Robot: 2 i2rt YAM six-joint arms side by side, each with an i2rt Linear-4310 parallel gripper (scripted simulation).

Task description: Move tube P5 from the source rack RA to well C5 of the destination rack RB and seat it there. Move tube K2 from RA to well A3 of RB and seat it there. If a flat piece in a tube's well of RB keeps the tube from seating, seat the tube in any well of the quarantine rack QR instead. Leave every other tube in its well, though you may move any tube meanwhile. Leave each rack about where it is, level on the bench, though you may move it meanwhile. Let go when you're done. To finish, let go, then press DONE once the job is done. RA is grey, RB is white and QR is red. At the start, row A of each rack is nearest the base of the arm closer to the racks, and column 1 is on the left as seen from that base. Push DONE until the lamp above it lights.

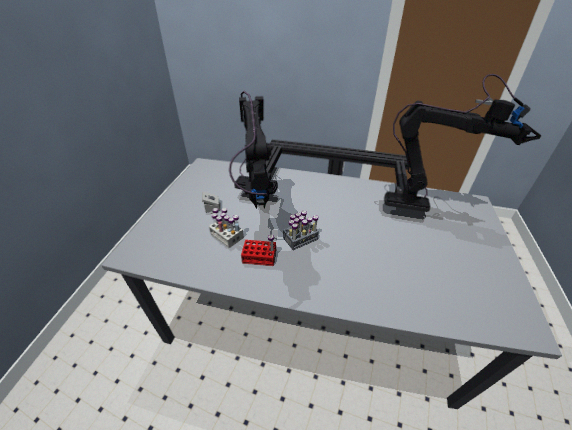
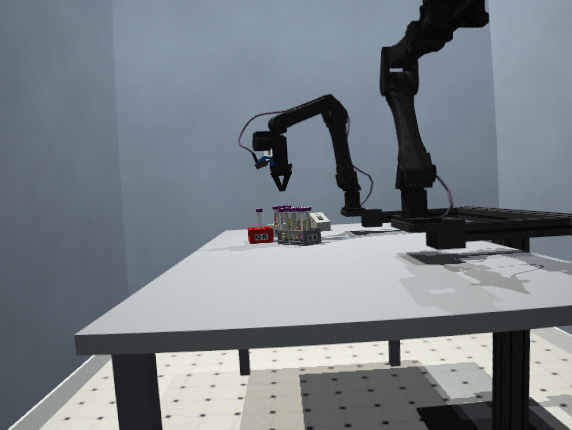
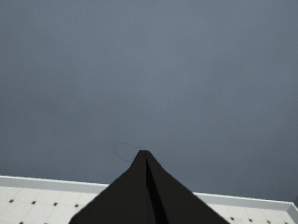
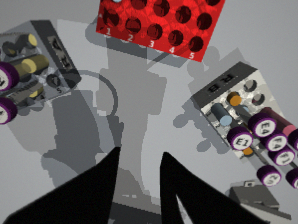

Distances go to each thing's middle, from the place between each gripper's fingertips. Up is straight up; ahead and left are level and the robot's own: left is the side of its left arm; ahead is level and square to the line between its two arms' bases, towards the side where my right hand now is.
Scene:
The red rack QR [image 1: 260,251] is 9 cm ahead of my right hand, 1 cm to the left of it and 17 cm below it.
I see the red rack QR 1030 mm to the right of my left hand, 460 mm below it and 360 mm ahead of it.

